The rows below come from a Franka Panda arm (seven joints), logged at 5 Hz.
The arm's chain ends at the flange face. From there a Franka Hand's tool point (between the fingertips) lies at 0.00 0.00 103.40 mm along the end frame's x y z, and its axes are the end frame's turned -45 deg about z.
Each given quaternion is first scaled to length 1.
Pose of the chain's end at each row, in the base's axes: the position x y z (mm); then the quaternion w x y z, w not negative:
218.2, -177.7, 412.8, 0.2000, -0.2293, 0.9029, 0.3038
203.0, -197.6, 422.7, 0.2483, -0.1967, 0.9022, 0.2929
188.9, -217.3, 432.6, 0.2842, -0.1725, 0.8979, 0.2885
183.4, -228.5, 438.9, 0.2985, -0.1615, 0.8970, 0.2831
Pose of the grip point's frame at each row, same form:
241.1, -111.5, 336.8, 0.3010, -0.5573, 0.7464, 0.2041
237.4, -132.9, 349.8, 0.3415, -0.5270, 0.7582, 0.1756
231.4, -153.6, 363.1, 0.3730, -0.5030, 0.7635, 0.1578
229.3, -166.0, 370.5, 0.3841, -0.4925, 0.7669, 0.1473

